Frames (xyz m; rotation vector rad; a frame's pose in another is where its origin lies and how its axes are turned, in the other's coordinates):
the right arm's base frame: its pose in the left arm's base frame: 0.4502 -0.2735 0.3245 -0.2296 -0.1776 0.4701
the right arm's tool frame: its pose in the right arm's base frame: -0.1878 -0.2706 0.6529 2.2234 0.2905 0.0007
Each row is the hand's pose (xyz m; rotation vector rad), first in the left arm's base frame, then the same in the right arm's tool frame.
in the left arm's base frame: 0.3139 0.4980 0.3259 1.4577 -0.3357 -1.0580
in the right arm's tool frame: 0.6735 -0.8802 -0.4288 -0.0840 -1.5859 -0.1167
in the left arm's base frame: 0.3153 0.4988 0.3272 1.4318 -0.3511 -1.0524
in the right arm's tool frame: 0.6751 -0.8788 -0.4291 -0.1126 -1.5975 -0.1122
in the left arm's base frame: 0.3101 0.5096 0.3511 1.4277 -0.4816 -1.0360
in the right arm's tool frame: 0.6767 -0.8612 -0.4491 -0.1320 -1.6570 -0.0039
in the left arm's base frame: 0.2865 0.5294 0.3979 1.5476 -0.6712 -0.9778
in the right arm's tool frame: 0.6686 -0.8298 -0.4948 -0.0498 -1.6795 0.2144
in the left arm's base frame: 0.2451 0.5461 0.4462 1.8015 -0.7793 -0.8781
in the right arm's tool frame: 0.6445 -0.8009 -0.5487 0.1484 -1.5862 0.4214
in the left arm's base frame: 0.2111 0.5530 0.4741 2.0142 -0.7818 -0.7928
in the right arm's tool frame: 0.6210 -0.7861 -0.5835 0.3136 -1.4647 0.5194
